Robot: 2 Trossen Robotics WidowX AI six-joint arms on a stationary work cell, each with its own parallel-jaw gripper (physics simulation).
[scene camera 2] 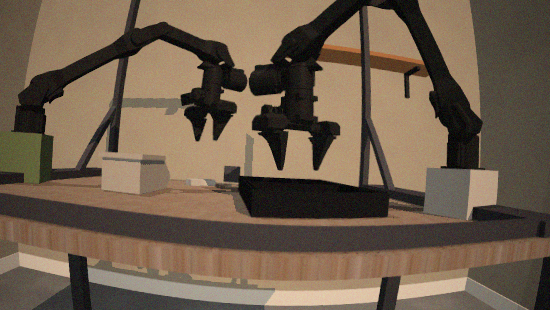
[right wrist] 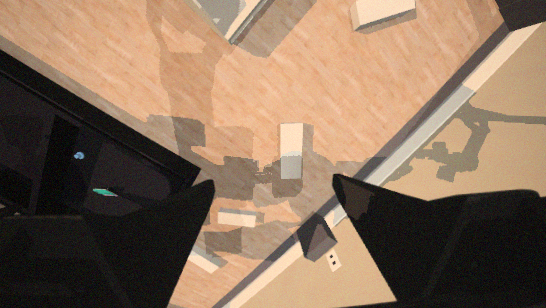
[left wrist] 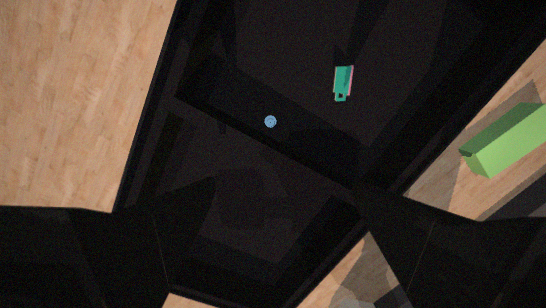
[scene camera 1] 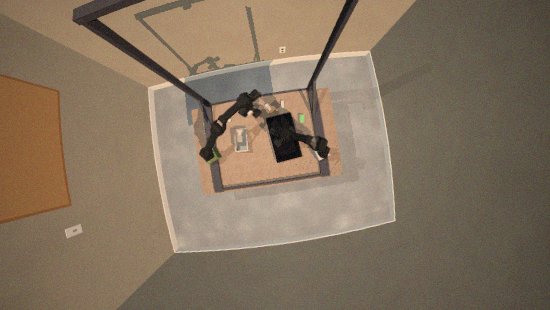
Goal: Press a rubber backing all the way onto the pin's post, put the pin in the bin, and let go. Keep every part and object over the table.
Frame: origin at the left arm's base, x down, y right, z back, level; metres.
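Seen in the pictures: left gripper, fingertip midpoint: [scene camera 2: 298, 170] [right wrist: 7, 172] [left wrist: 284, 185]; right gripper, fingertip midpoint: [scene camera 2: 205, 141] [right wrist: 274, 182] [scene camera 1: 250, 110]; right arm's base at its link origin: [scene camera 1: 209, 155].
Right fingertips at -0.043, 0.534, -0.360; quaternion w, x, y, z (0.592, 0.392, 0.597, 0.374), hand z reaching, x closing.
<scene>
A point is followed by its place in that frame, as x, y, z.
A teal pin with a pink edge [left wrist: 342, 80] {0.066, 0.314, -0.191} [right wrist: 104, 192] {0.066, 0.314, -0.190} lies in the black tray [scene camera 1: 289, 152] {0.075, 0.110, -0.229} [scene camera 2: 320, 200] {0.054, 0.060, -0.263} [left wrist: 151, 100] {0.044, 0.258, -0.318} [right wrist: 100, 120] {0.057, 0.308, -0.311}. A small round blue rubber backing [left wrist: 270, 121] {0.068, 0.265, -0.235} [right wrist: 79, 155] {0.070, 0.267, -0.237} lies apart from it, near the divider in the same compartment. The pale open box, the bin [scene camera 1: 241, 148] {0.075, 0.316, -0.573} [scene camera 2: 120, 175] {0.048, 0.290, -0.565} [right wrist: 250, 21] {0.060, 0.455, -0.490}, stands left of the tray in scene camera 1. My left gripper [scene camera 2: 298, 169] {0.017, 0.237, -0.218} [left wrist: 284, 185] {0.017, 0.237, -0.218} is open and empty above the tray, pointing down. My right gripper [scene camera 2: 207, 139] {-0.043, 0.534, -0.360} [right wrist: 274, 182] {-0.043, 0.534, -0.360} is open and empty, high above the table between bin and tray.
A green block [scene camera 1: 301, 118] {0.064, 0.319, -0.016} [left wrist: 510, 140] {0.064, 0.318, -0.019} lies beside the tray. Pale blocks [right wrist: 291, 140] {0.064, 0.556, -0.380} [right wrist: 237, 217] {0.068, 0.528, -0.226} [right wrist: 385, 12] {0.066, 0.598, -0.568} lie on the table below and around my right gripper. A dark block [scene camera 2: 231, 174] {0.049, 0.645, -0.256} [right wrist: 317, 240] {0.029, 0.648, -0.262} stands near the far edge. Frame posts rise around the table.
</scene>
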